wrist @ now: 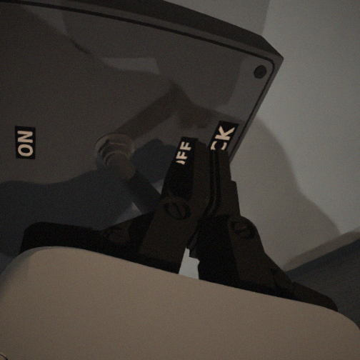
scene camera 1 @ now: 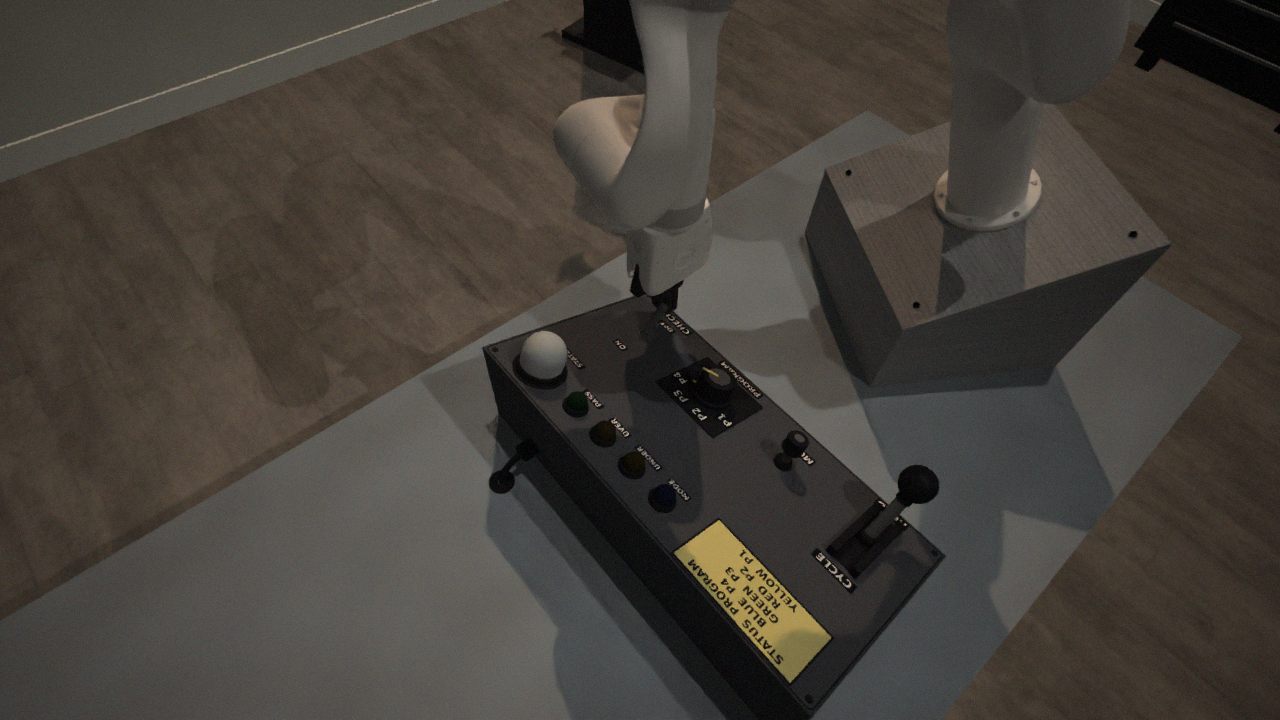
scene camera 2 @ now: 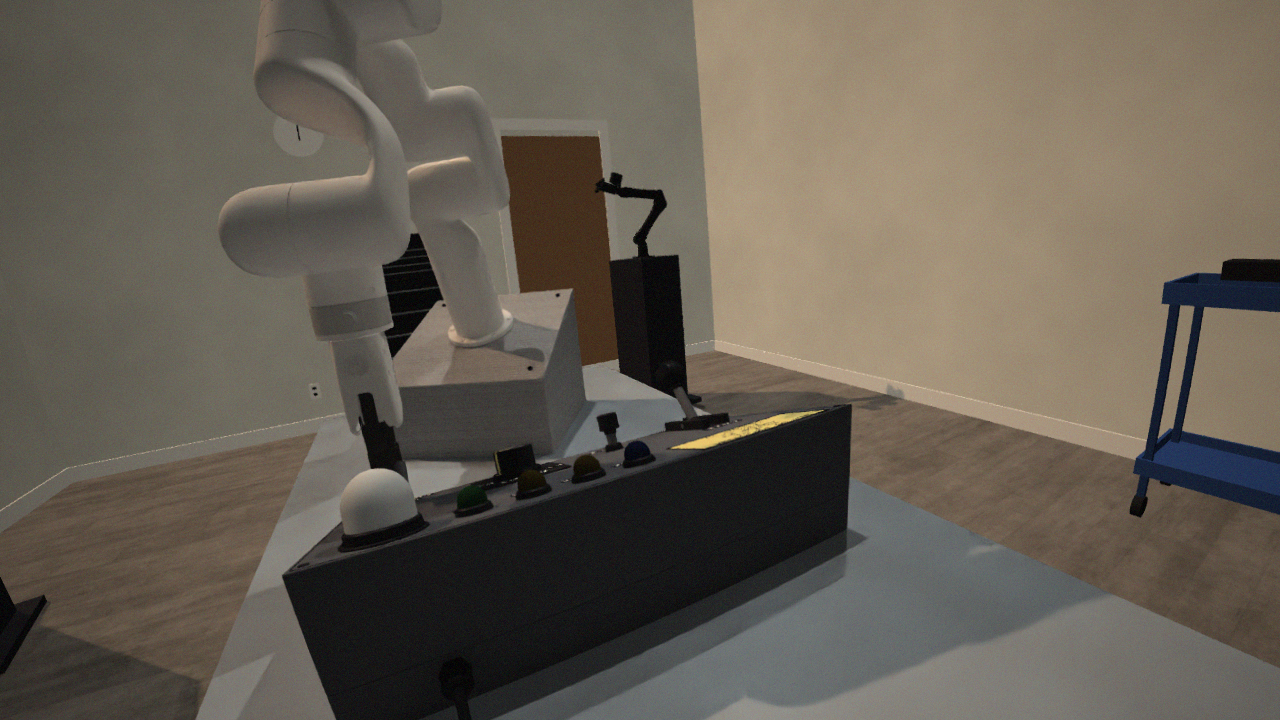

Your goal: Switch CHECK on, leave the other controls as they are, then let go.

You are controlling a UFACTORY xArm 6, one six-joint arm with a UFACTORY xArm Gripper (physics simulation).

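Places are measured from the arm's base along level axes (x ahead, y left, z up), in centimetres.
Pixels of known places: gripper, fingertip midpoint: (scene camera 1: 664, 305); arm's base, link origin: (scene camera 1: 986, 194) (scene camera 2: 481, 329).
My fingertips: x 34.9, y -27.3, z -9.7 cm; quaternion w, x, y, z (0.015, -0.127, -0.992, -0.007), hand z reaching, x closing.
Observation:
Ahead of a thing's pixels: the offset from my fingertips to its top centre. "spot": to the spot under its first point.
The CHECK toggle (wrist: 118, 159) rises from a hex nut on the dark console (scene camera 1: 751, 465) (scene camera 2: 581, 555) (wrist: 45, 65). Its lever leans away from the ON label (wrist: 25, 143), toward the OFF label (wrist: 184, 151) side, and its end is hidden behind a finger in the wrist view. My gripper (scene camera 1: 664, 307) (scene camera 2: 393, 467) (wrist: 198, 168) is shut and holds nothing. Its fingertips are low over the CHECK end of the console, overlapping the OFF and CHECK labels in the wrist view. Whether a finger touches the lever I cannot tell. The white status dome @[spot: dy -3.2, dx +19.9, dz +8.3 cm] (scene camera 1: 542, 354) (scene camera 2: 379, 503) looks unlit.
Along the console stand the PROGRAM knob @[dy +12.1, dx +6.7, dz +2.3 cm] (scene camera 1: 716, 385) (scene camera 2: 514, 461), a small black-capped toggle @[dy +23.7, dx +9.7, dz +3.2 cm] (scene camera 1: 794, 442) (scene camera 2: 608, 423) and the ball-topped CYCLE lever @[dy +36.7, dx +7.1, dz +6.6 cm] (scene camera 1: 917, 484) (scene camera 2: 668, 374). Small coloured lamps line the edge near the dome. Another ball-ended lever @[spot: dy -3.7, dx +28.9, dz -9.1 cm] (scene camera 1: 502, 481) (scene camera 2: 456, 677) sticks out of the side.

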